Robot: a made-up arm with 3 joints. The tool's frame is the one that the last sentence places.
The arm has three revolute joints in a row. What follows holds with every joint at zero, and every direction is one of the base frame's.
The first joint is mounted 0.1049 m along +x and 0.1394 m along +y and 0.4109 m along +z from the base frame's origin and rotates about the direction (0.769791, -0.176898, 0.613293), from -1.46 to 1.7 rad.
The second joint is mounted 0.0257 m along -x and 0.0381 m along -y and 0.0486 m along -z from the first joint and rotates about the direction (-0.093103, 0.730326, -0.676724), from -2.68 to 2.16 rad.
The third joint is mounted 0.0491 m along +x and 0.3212 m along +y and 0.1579 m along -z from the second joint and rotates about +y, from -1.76 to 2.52 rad.
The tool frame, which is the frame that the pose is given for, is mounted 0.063 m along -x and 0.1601 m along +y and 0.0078 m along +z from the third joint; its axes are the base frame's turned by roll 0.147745, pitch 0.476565 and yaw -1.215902 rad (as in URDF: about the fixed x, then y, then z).
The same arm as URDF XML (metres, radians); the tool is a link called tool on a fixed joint. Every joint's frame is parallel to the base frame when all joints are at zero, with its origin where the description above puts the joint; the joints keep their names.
<robot name="arm">
  <joint name="tool_joint" type="fixed">
    <parent link="link3"/>
    <child link="tool"/>
    <origin xyz="-0.0630 0.1601 0.0078" rpy="0.1477 0.4766 -1.2159"/>
  </joint>
  <joint name="joint 3" type="revolute">
    <parent link="link2"/>
    <child link="link3"/>
    <origin xyz="0.0491 0.3212 -0.1579" rpy="0.0000 0.0000 0.0000"/>
    <axis xyz="0 1 0"/>
    <limit lower="-1.7600" upper="2.5200"/>
  </joint>
  <joint name="joint 2" type="revolute">
    <parent link="link1"/>
    <child link="link2"/>
    <origin xyz="-0.0257 -0.0381 -0.0486" rpy="0.0000 0.0000 0.0000"/>
    <axis xyz="-0.093103 0.730326 -0.676724"/>
    <limit lower="-2.6800" upper="2.1600"/>
  </joint>
  <joint name="joint 1" type="revolute">
    <parent link="base_link"/>
    <child link="link1"/>
    <origin xyz="0.1049 0.1394 0.4109" rpy="0.0000 0.0000 0.0000"/>
    <axis xyz="0.769791 -0.176898 0.613293"/>
    <limit lower="-1.4600" upper="1.7000"/>
  </joint>
  <link name="base_link"/>
  <link name="link1"/>
  <link name="link2"/>
  <link name="link3"/>
  <link name="tool"/>
</robot>

